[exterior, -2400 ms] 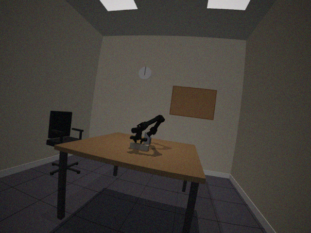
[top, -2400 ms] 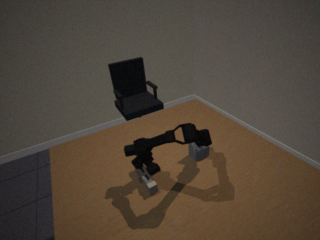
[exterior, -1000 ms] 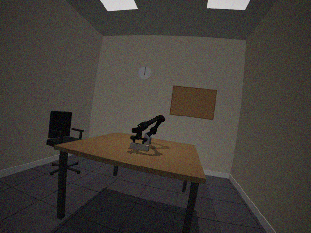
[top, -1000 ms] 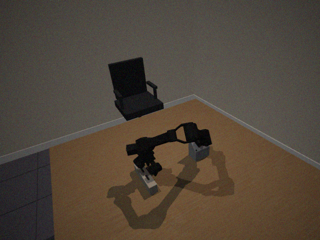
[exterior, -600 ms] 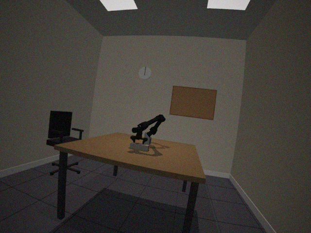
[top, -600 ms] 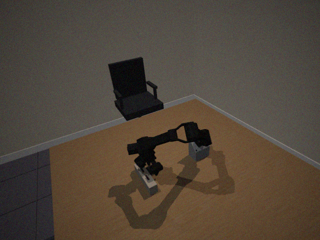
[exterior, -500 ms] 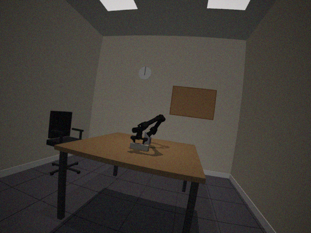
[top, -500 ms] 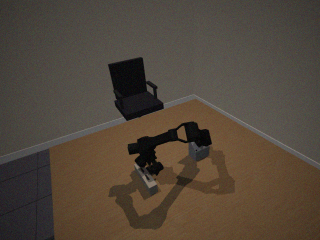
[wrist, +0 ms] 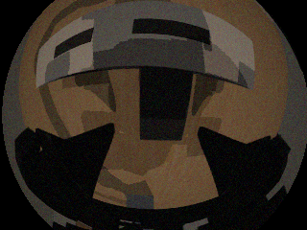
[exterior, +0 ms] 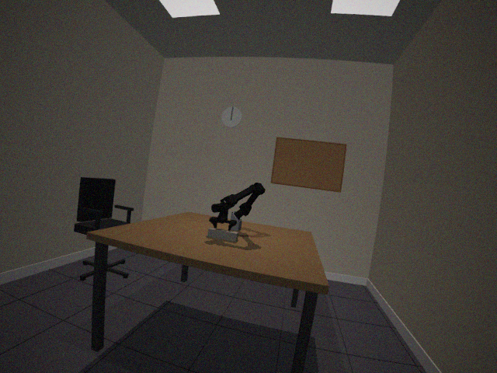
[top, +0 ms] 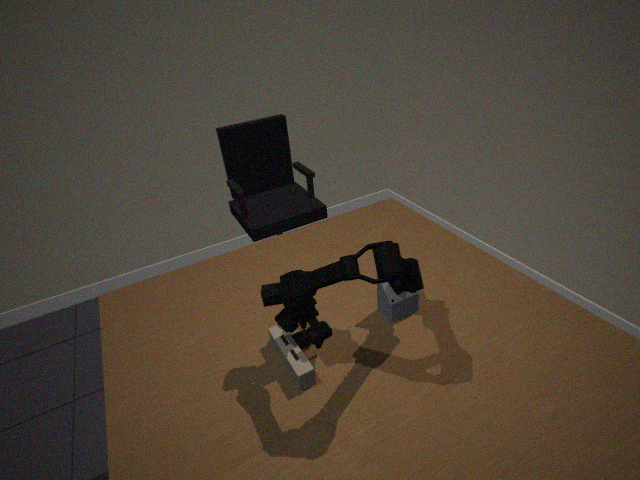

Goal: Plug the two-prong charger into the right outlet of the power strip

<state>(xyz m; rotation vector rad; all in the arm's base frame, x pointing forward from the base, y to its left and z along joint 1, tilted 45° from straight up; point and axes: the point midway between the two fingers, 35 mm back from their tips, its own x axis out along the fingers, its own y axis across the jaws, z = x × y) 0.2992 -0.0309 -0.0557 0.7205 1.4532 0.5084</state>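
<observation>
The two-prong charger lies 50 mm ahead of my gripper tip, 10 mm to the right of it and 10 mm above it.
</observation>
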